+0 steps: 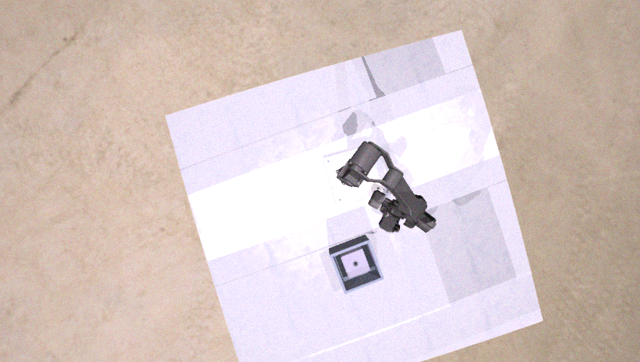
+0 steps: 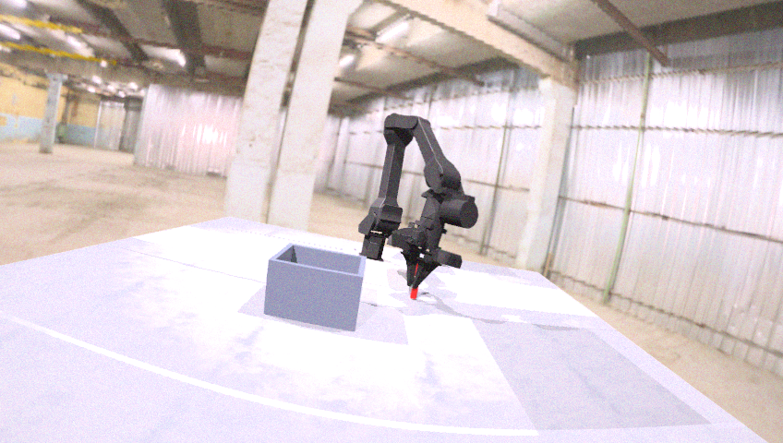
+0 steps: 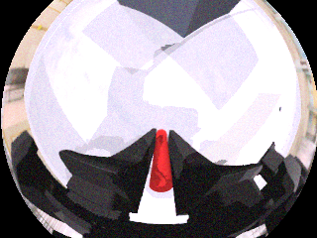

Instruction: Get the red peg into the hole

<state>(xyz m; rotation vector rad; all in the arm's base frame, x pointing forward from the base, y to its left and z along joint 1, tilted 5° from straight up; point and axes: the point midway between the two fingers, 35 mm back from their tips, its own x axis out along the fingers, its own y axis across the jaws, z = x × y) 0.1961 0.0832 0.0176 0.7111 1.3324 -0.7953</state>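
The grey box is 20 cm to the right of my gripper tip and 13 cm ahead of it. The rest, counted from my gripper tip: red peg (1 cm to the left, 1 cm behind, 1 cm above).
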